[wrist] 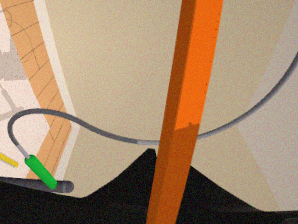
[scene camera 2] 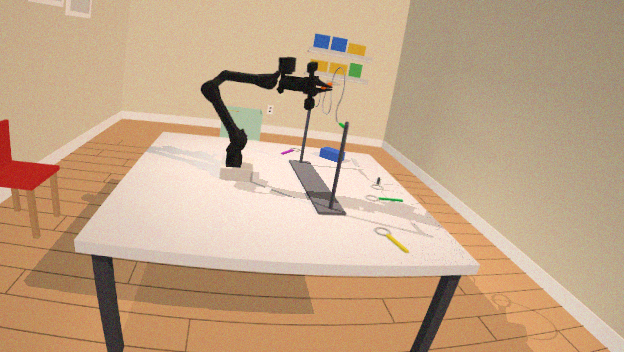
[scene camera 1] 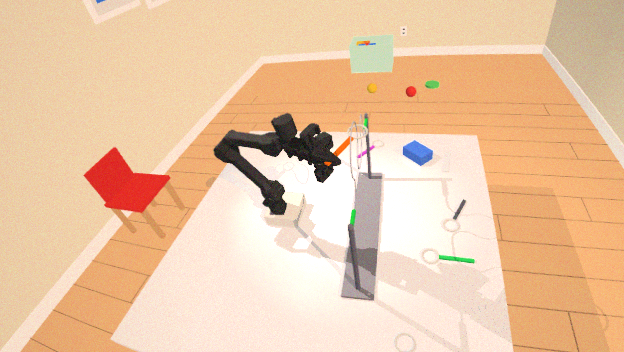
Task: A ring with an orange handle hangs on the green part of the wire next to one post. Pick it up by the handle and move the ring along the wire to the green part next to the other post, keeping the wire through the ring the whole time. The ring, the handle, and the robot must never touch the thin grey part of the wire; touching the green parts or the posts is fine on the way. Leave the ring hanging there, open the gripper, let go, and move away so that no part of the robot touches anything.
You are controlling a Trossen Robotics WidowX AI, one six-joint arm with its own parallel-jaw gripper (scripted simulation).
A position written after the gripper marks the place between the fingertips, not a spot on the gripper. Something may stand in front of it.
In view: the gripper (scene camera 1: 340,162).
The gripper is seen too in the wrist view (wrist: 158,157) and in scene camera 2 (scene camera 2: 332,88).
